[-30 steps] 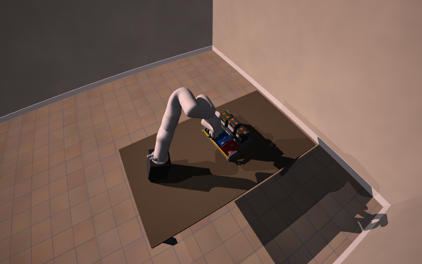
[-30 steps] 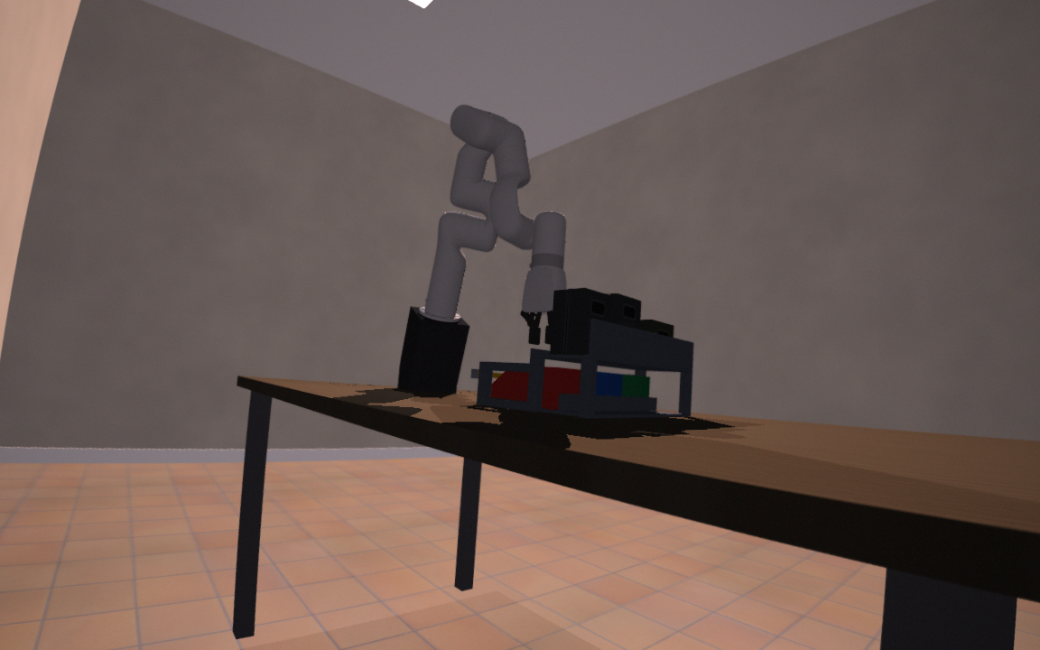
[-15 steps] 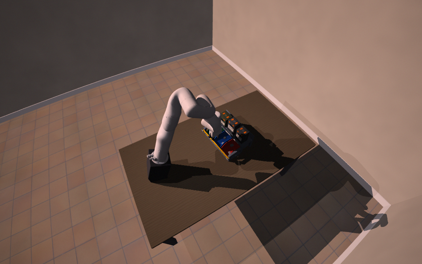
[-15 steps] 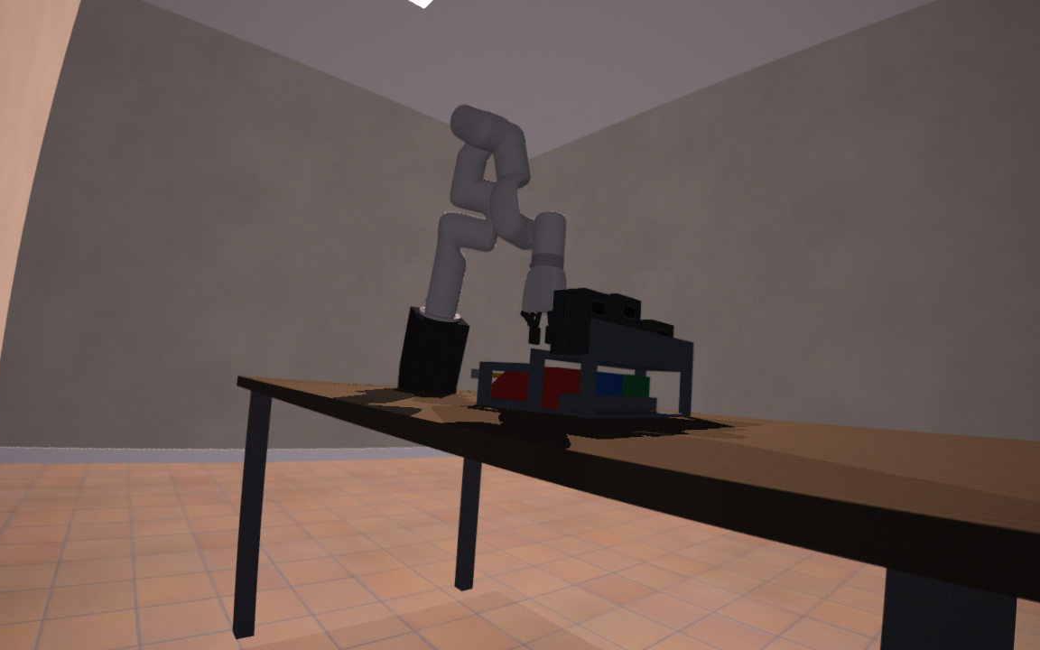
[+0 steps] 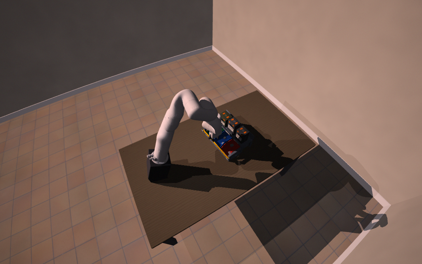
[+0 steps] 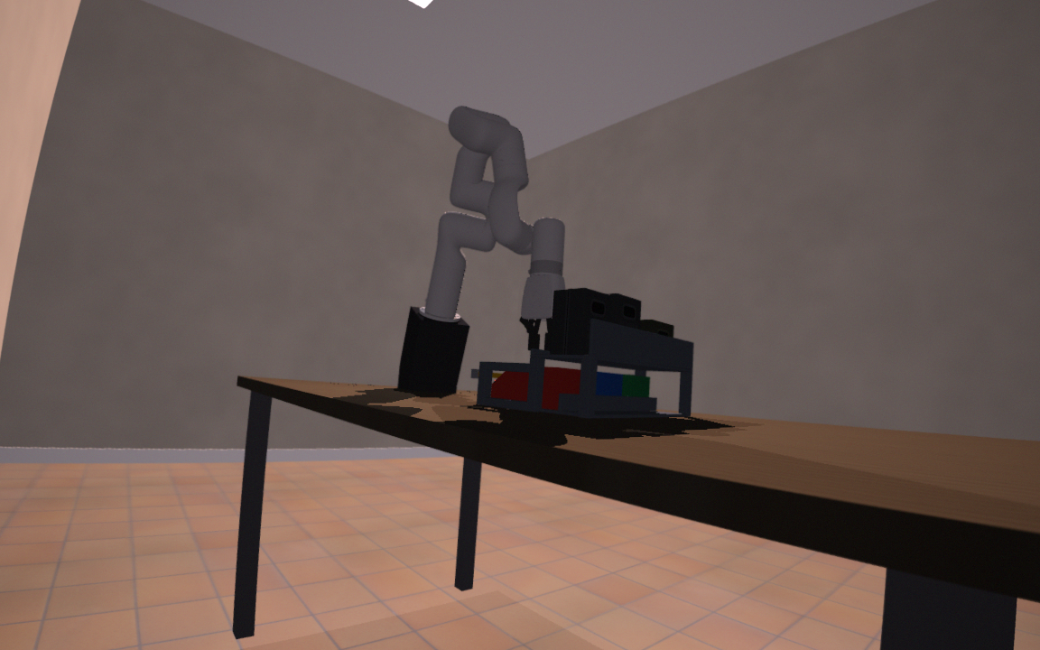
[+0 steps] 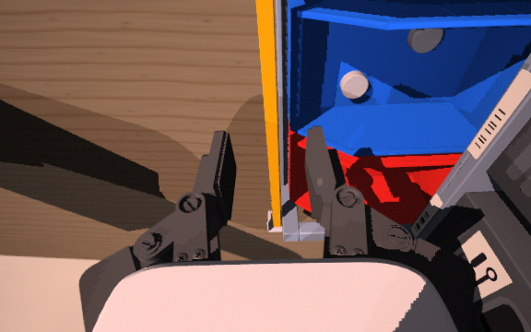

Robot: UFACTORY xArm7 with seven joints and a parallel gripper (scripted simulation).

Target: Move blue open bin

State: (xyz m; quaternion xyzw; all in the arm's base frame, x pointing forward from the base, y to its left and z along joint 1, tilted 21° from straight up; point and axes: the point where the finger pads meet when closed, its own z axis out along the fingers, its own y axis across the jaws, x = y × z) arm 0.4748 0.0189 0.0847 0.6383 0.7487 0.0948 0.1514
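Right now the thin yellow bar is 8 cm below my hand. Also, from my hand: red bin 12 cm ahead, 10 cm to the right, 10 cm below; blue open bin 10 cm below, 10 cm ahead, 1 cm to the left; green bin 13 cm to the left, 10 cm below, 9 cm ahead.
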